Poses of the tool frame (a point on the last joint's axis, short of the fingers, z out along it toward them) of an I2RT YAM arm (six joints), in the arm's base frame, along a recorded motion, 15 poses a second.
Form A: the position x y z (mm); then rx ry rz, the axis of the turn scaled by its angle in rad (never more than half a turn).
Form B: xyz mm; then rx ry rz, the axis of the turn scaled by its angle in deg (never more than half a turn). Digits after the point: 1 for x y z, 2 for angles.
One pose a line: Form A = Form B
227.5 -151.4 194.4 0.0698 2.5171 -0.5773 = 227.5 -151.4 194.4 4.00 144.22 -33.08
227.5 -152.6 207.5 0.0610 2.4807 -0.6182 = 227.5 -152.6 207.5 3.50 142.13 -35.42
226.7 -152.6 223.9 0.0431 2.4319 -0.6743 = 226.7 -152.6 223.9 2.47 139.34 -38.63
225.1 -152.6 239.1 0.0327 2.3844 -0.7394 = 225.1 -152.6 239.1 1.87 136.62 -42.36
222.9 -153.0 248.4 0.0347 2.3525 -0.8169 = 222.9 -153.0 248.4 1.99 134.79 -46.80
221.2 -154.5 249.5 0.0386 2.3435 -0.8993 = 221.2 -154.5 249.5 2.21 134.27 -51.53
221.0 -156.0 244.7 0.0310 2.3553 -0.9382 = 221.0 -156.0 244.7 1.78 134.95 -53.75
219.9 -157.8 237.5 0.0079 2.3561 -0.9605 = 219.9 -157.8 237.5 0.45 134.99 -55.03
